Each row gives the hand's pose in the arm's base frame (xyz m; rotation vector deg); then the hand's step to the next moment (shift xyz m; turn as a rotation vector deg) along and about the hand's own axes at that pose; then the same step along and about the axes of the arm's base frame.
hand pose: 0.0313 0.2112 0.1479 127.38 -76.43 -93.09
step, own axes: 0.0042 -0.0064 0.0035 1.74 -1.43 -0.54
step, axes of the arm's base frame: 0.0012 0.0025 -0.0079 1.38 -0.51 -1.79
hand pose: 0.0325 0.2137 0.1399 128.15 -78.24 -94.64
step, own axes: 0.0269 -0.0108 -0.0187 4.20 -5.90 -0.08
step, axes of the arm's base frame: 0.0225 -0.0193 -0.0175 3.86 0.80 -6.08
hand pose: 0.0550 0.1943 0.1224 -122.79 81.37 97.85
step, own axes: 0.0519 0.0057 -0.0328 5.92 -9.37 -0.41
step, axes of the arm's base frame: 0.0187 -0.0528 -0.0258 6.37 1.57 -8.95
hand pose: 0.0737 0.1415 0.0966 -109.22 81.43 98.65
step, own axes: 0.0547 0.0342 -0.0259 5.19 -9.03 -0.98
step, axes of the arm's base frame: -0.0163 -0.0631 -0.0242 6.59 1.36 -8.01
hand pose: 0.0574 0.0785 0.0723 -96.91 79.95 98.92
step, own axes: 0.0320 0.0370 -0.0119 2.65 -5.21 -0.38
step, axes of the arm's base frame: -0.0303 -0.0384 -0.0119 3.78 1.07 -4.35
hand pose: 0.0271 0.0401 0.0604 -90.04 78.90 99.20
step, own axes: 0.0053 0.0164 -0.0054 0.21 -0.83 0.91
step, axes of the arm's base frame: -0.0123 -0.0131 0.0021 0.18 1.07 -0.63
